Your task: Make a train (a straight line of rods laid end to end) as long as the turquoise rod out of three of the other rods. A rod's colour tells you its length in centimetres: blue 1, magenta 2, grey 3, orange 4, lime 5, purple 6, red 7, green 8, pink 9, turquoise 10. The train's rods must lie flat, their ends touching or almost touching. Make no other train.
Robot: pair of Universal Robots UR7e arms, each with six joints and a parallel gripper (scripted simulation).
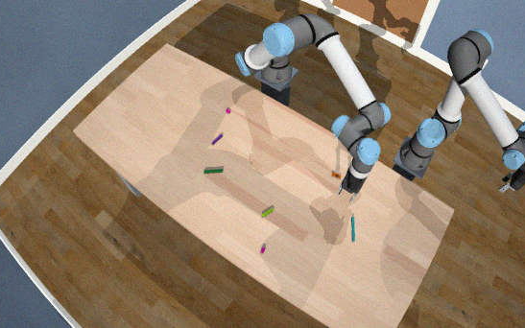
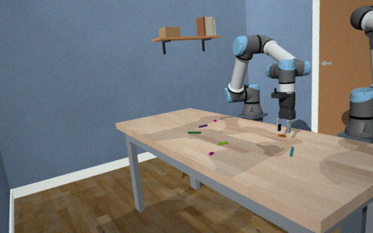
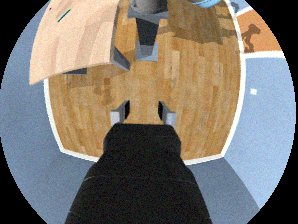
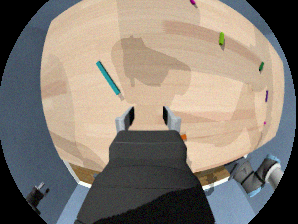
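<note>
My right gripper is now 8 cm short of the purple rod, 59 cm to the left of it and 7 cm above it. Also, from my right hand: orange rod 9 cm behind, 8 cm to the right, 7 cm below; lime rod 21 cm ahead, 22 cm to the right, 7 cm below; turquoise rod 7 cm ahead, 10 cm to the left, 7 cm below.
</note>
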